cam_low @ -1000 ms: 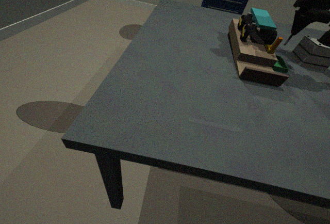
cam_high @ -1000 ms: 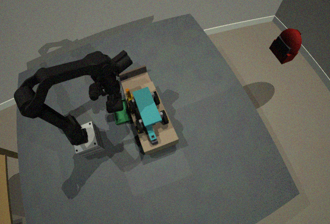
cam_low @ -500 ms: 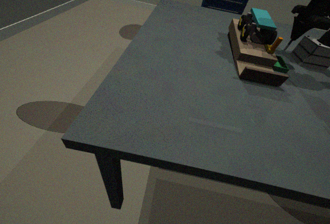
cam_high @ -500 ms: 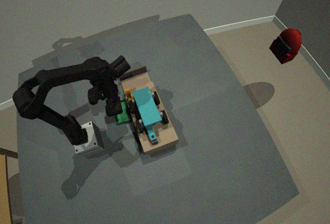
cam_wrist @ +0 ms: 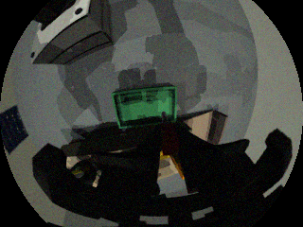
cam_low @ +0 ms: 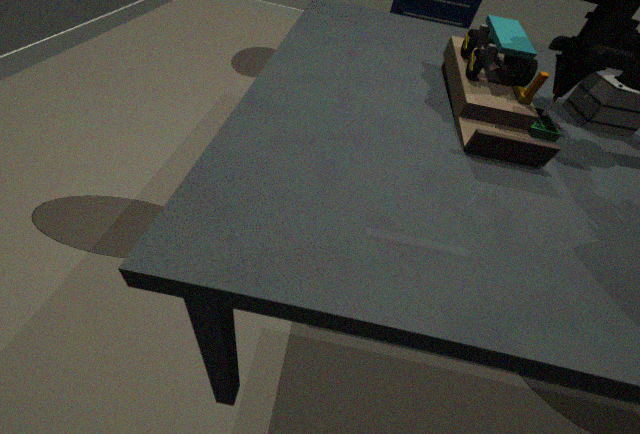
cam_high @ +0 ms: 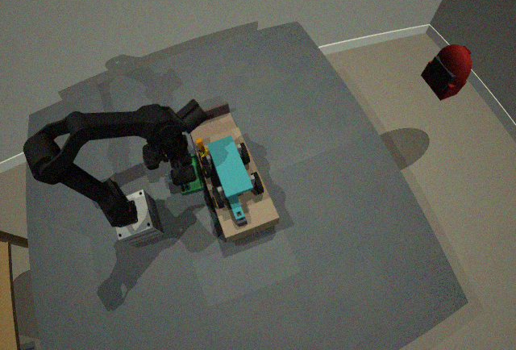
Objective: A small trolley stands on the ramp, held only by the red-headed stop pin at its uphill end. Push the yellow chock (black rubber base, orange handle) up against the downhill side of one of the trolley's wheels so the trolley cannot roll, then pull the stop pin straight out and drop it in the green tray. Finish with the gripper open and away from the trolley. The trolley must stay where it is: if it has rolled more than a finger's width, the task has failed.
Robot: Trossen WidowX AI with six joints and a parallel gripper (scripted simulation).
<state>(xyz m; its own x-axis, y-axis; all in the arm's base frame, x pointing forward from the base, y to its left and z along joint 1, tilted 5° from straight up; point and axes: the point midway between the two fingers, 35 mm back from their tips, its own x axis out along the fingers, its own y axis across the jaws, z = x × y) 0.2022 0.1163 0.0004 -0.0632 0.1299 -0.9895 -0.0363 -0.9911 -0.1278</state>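
Right now my gripper tip is 90 mm above the green tray, 20 mm to the left of it and 10 mm past it. From my gripper tip the other things lie so: teal-topped trolley: 120 mm ahead, 100 mm to the right, 30 mm above; red-headed stop pin: right at my gripper tip; yellow chock: 60 mm ahead, 10 mm to the right.
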